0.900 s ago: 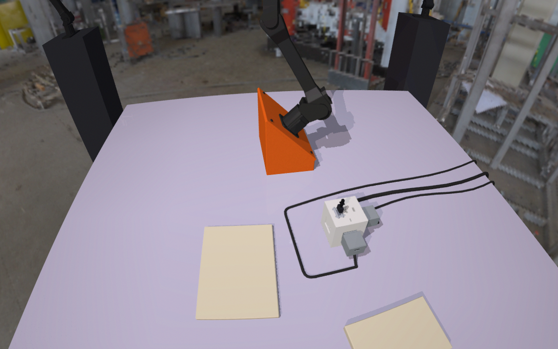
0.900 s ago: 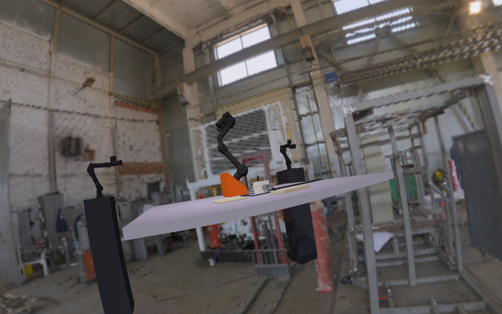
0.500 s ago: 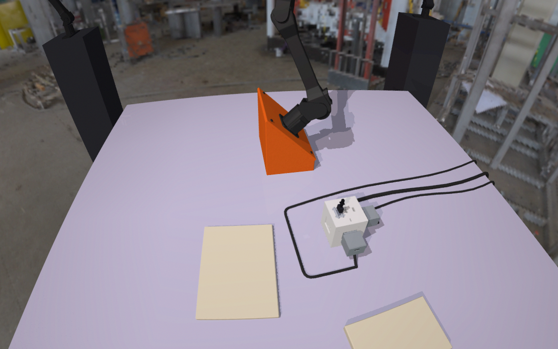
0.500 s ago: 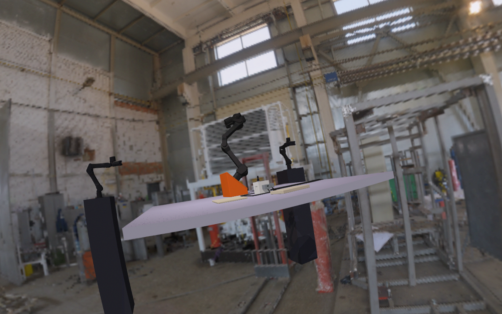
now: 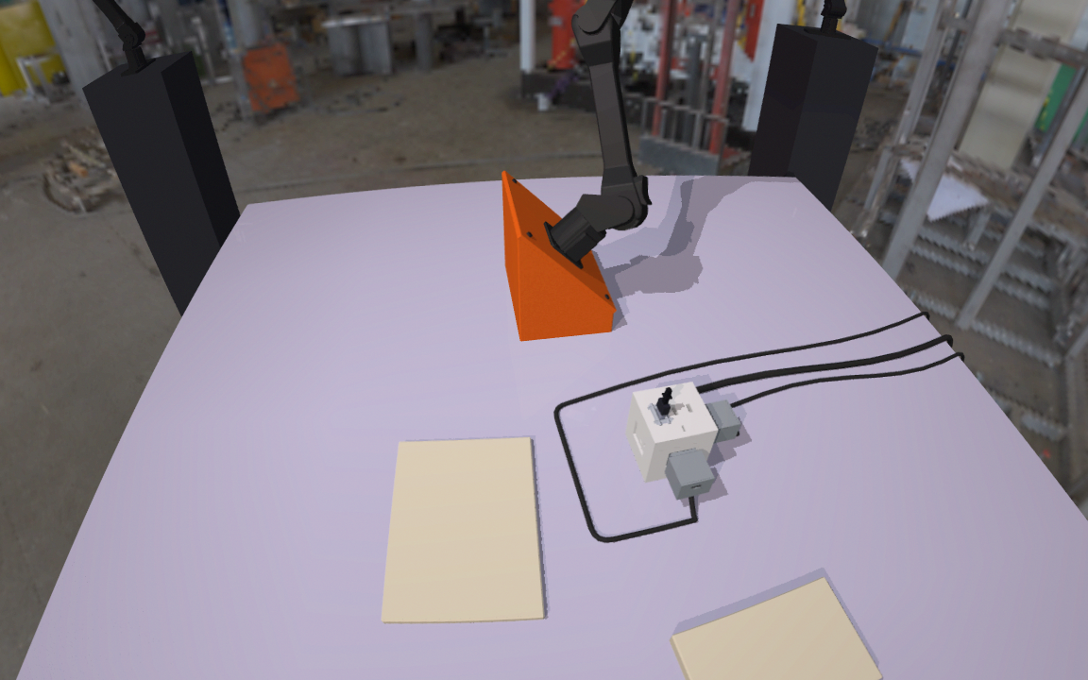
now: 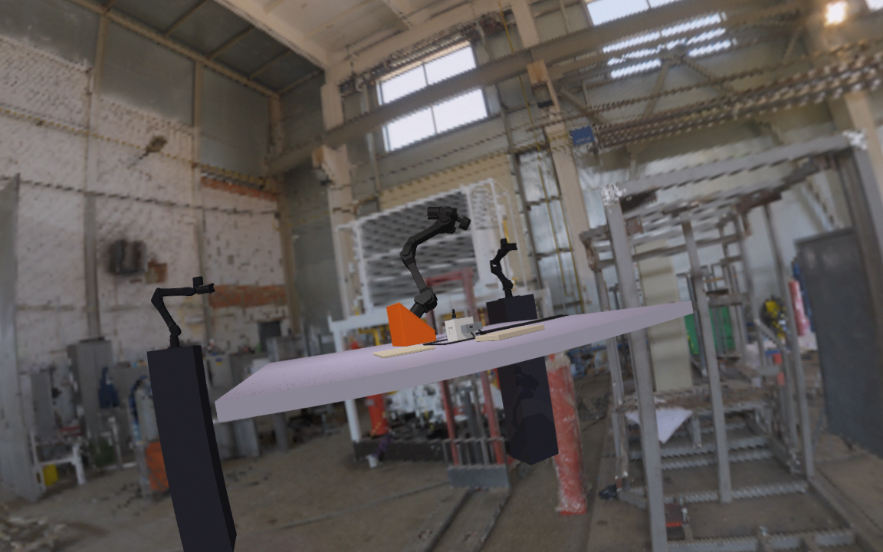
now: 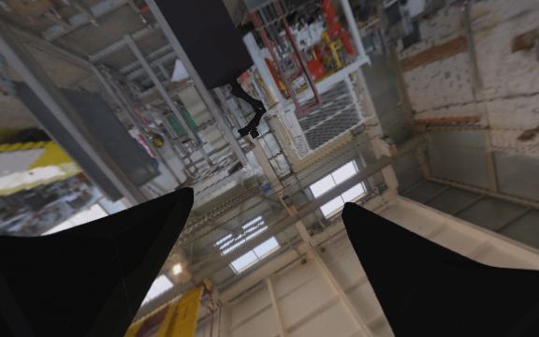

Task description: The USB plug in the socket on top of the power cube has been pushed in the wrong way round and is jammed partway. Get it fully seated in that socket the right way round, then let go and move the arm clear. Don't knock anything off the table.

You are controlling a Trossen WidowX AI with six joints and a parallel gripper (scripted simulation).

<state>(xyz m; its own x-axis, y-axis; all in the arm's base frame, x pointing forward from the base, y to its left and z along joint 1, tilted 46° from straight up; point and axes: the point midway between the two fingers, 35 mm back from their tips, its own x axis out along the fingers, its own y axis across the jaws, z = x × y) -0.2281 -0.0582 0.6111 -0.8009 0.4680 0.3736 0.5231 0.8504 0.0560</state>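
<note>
Right now my gripper tip is 550 mm short of the black USB plug, 360 mm to the left of it and 490 mm above it. From my gripper tip the other things lie so: beige pad: 610 mm ahead, 600 mm to the right, 580 mm below.
</note>
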